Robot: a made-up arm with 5 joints.
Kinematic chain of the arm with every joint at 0, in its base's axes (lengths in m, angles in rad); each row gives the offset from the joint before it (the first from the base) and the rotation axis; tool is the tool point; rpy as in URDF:
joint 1: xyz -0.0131 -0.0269 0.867 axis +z
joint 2: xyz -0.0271 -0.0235 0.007 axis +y
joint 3: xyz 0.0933 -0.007 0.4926 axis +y
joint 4: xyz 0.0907 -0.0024 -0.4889 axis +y
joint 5: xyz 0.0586 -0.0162 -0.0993 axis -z
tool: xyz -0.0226 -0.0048 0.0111 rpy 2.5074 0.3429 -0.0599
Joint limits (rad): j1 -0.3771..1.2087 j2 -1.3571..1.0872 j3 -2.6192..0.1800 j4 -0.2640..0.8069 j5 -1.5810..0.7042
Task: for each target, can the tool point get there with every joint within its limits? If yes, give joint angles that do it. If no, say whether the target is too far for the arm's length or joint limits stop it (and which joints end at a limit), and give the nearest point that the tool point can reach.
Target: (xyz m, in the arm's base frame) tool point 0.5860 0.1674 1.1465
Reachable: yes | joints 0.4280 0.0023 -1.0414 0.5291 -1.1982
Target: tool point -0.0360 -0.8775 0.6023
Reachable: no: joint limits stop it (at a limit: joint 1) | nearest point 0.2317 -0.2015 0.6023 | short by 0.727 m
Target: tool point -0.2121 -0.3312 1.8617
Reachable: yes | joints 0.8279 -0.8268 -2.2527 0.6371 -0.2442
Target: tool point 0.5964 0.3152 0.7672
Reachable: yes | joints 0.5731 0.5961 -1.0957 0.2481 0.4749
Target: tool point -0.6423 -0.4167 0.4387
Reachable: no: joint limits stop it (at a limit: joint 2, joint 5) | nearest point -0.0943 -0.0772 0.7021 | short by 0.696 m
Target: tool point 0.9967 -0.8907 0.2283
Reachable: no: too far | nearest point 0.7826 -0.4191 0.5953 | short by 0.635 m
